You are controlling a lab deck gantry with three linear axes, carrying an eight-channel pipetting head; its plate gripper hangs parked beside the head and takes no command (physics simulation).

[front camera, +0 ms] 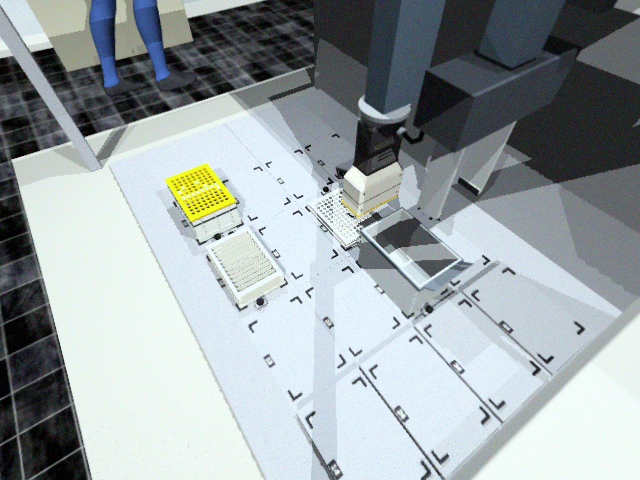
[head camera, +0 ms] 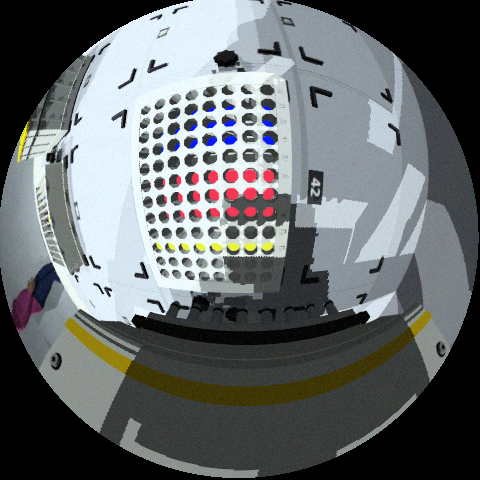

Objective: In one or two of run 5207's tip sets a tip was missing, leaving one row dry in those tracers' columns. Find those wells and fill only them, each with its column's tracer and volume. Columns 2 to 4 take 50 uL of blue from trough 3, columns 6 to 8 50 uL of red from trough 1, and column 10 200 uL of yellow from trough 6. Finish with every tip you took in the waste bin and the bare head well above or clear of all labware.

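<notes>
The bare eight-channel head (front camera: 372,188) hangs above the white well plate (front camera: 351,242) (head camera: 210,79); its short dark nozzles (head camera: 242,315) show without tips in the head view. In blue columns 2 to 4, the second row from the right looks dry, with blue on both sides. Red shows in columns 6 to 8 and yellow along column 10; the leftmost blue and red wells are hard to read. The yellow tip rack (front camera: 201,191) and the white trough block (front camera: 261,292) stand at the left. The waste bin (front camera: 441,273) stands beside the plate. The parked plate gripper (front camera: 450,200) is open and empty.
Two grey-blue vertical columns (front camera: 403,51) (front camera: 516,31) carry the head and the parked gripper. A clear wall with a pale post (front camera: 51,87) stands at the left. A person's blue legs (front camera: 149,41) show beyond the deck.
</notes>
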